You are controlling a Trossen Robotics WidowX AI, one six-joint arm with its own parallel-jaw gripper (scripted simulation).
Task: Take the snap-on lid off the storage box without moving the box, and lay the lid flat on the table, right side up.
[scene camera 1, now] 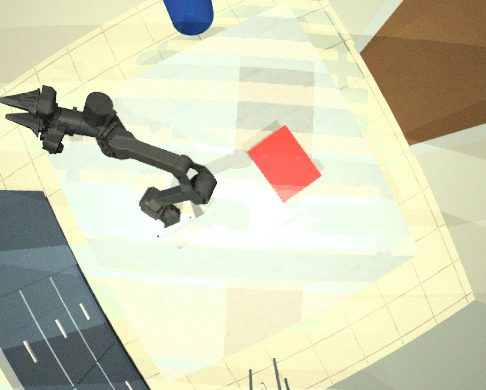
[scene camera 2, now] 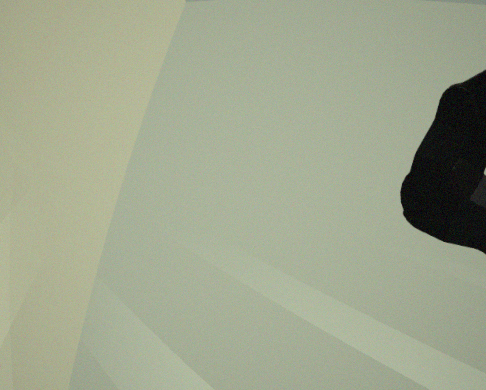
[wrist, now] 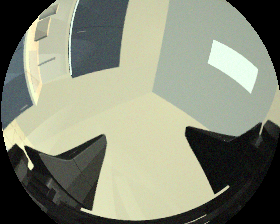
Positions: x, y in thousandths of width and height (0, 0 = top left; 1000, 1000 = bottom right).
Scene:
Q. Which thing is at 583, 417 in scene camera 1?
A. A lid.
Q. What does the gripper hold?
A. Nothing.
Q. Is the gripper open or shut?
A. Open.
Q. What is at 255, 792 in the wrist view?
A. The gripper.

